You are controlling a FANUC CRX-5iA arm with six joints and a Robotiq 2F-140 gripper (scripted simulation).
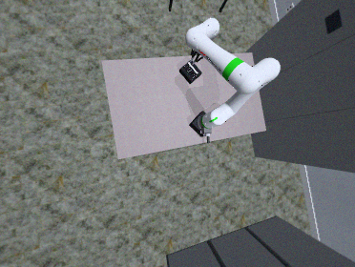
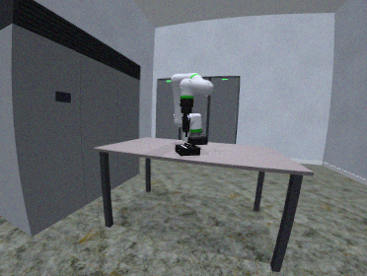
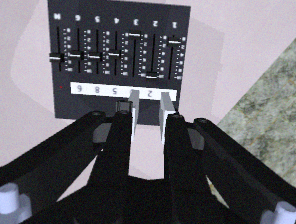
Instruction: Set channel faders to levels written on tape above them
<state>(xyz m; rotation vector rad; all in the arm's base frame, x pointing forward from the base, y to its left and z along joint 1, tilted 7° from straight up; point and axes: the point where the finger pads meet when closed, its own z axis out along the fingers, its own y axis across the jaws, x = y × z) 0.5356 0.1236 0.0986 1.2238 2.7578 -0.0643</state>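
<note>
The channel 2 cap lies 20 mm behind my hand, 20 mm to the left of it and 70 mm below it. From my hand the other things lie so: channel 3 cap: 60 mm behind, 40 mm to the left, 70 mm below; master fader cap: 110 mm behind, 50 mm to the right, 70 mm below; channel 1 cap: 30 mm behind, 60 mm to the left, 70 mm below.
</note>
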